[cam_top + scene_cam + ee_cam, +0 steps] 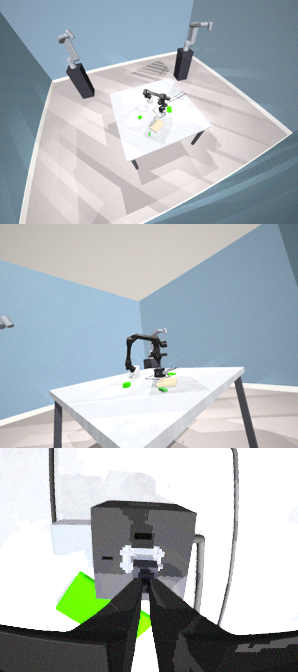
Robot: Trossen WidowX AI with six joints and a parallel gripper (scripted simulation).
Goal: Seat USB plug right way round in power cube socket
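The white USB socket is 40 mm below my gripper tip. Also, from my gripper tip: flat green block: 120 mm to the left, 110 mm below, 10 mm ahead; tan board: 250 mm ahead, 160 mm to the right, 110 mm below; dark USB plug: 10 mm below.
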